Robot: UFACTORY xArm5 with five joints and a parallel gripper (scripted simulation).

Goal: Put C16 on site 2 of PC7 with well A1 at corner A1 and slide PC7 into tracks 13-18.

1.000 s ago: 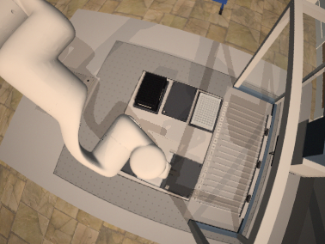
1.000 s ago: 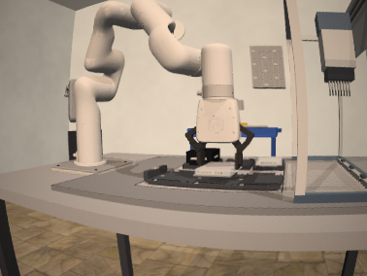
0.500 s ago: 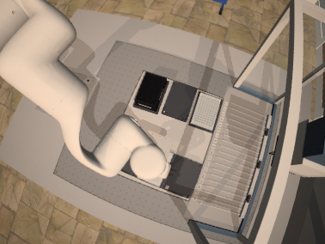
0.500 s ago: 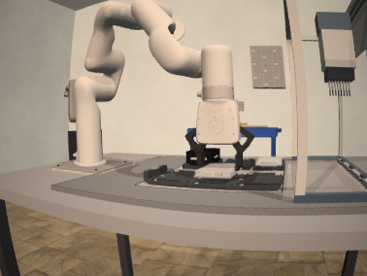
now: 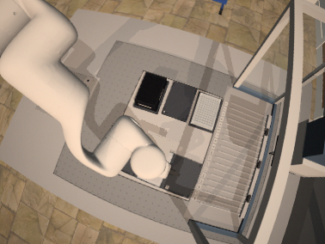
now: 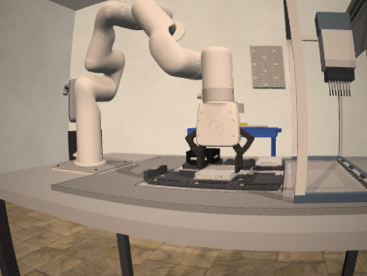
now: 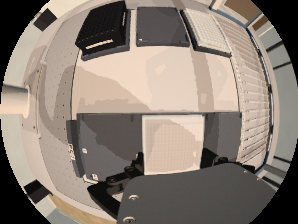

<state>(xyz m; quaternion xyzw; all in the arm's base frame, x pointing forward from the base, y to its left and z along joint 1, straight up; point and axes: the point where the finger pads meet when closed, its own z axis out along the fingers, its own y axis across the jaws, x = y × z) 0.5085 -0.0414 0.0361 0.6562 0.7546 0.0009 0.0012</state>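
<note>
Now: the carrier PC7 2 cm below my hand and 1 cm behind it. Also, from my hand: instrument frame post: 22 cm ahead, 21 cm above, 12 cm to the right; then black deep-well block C51: 23 cm to the left, 16 cm behind, 1 cm below; then plate nest S2: 26 cm to the left, 5 cm behind, 3 cm below.
</note>
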